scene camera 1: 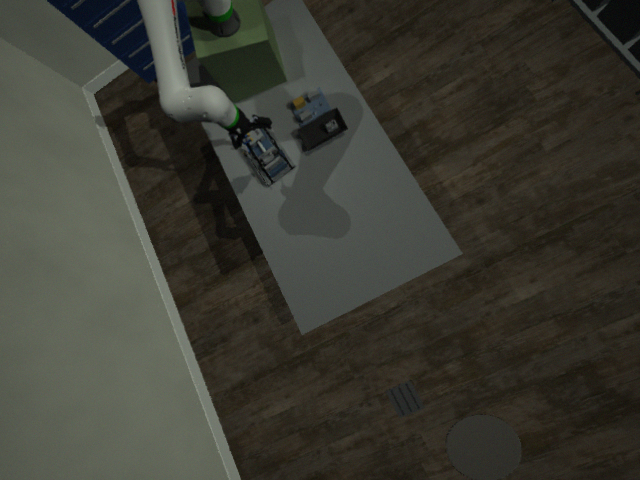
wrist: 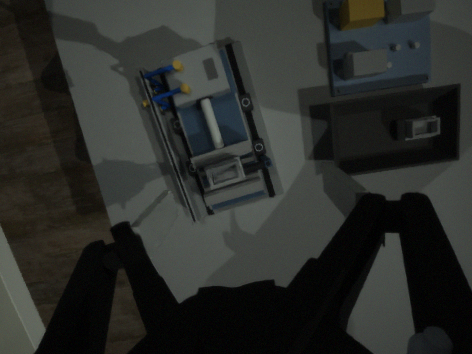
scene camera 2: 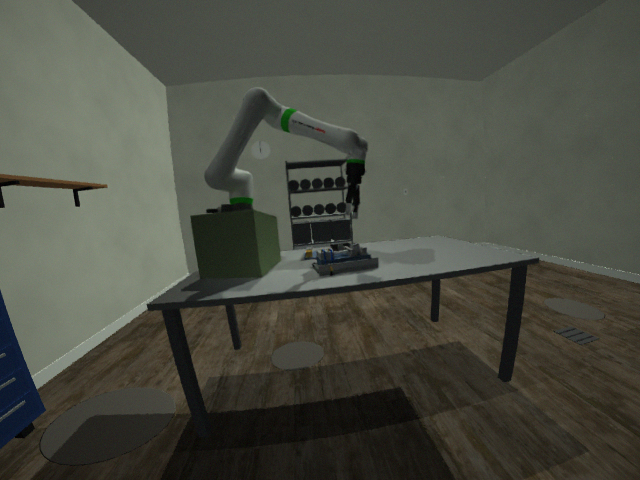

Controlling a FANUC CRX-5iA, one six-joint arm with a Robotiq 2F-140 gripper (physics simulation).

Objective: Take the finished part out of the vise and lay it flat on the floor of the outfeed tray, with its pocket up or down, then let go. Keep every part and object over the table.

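Where they show: gripper, between the fingertips: [scene camera 1: 259,139] [wrist: 245,190] [scene camera 2: 350,217]; arm's base, origin of its link: [scene camera 1: 225,23] [scene camera 2: 241,215].
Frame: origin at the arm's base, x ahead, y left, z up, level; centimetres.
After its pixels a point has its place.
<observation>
The vise [wrist: 197,75] {z -20.9, x 39.3, y -23.6 cm} [scene camera 1: 266,152] [scene camera 2: 343,258] {z -24.7, x 46.6, y -29.8 cm} has a grey body, a blue bed and a light screw rod, and stands near the table's edge. A small grey part [wrist: 225,174] {z -20.4, x 55.1, y -25.3 cm} with a rectangular pocket facing up sits between its jaws. The dark tray [wrist: 365,130] {z -29.3, x 58.3, y 2.6 cm} [scene camera 1: 314,137] {z -29.3, x 58.9, y 1.0 cm} lies to the right in the wrist view. Another light part [wrist: 422,128] {z -27.2, x 61.4, y 11.8 cm} [scene camera 1: 330,125] {z -27.2, x 60.9, y 11.1 cm} with a pocket lies inside near its right end, pocket up. My gripper [wrist: 245,190] {z -5.3, x 55.1, y -22.3 cm} [scene camera 1: 252,132] {z -5.3, x 55.1, y -22.3 cm} [scene camera 2: 352,210] {z -5.3, x 55.1, y -22.3 cm} is open and empty, well above the vise; its fingertip pads are hard to make out.
A blue plate [wrist: 412,61] {z -29.6, x 49.1, y 14.9 cm} [scene camera 1: 321,103] {z -28.8, x 46.5, y 15.8 cm} with a yellow block [wrist: 362,12] {z -26.1, x 38.6, y 5.9 cm} [scene camera 1: 298,102] {z -26.1, x 38.6, y 6.4 cm} [scene camera 2: 308,253] {z -27.1, x 36.8, y 4.1 cm} and grey blocks lies beside the tray. Blue-and-yellow hoses [wrist: 162,95] {z -19.5, x 40.4, y -29.5 cm} stand at the vise. The green robot pedestal [scene camera 1: 240,69] {z -11.5, x 12.4, y -7.4 cm} [scene camera 2: 227,245] {z -13.6, x -8.1, y -14.9 cm} is near. The table edge [scene camera 2: 439,273] {z -30.6, x 79.8, y -58.5 cm} runs beside the vise.
</observation>
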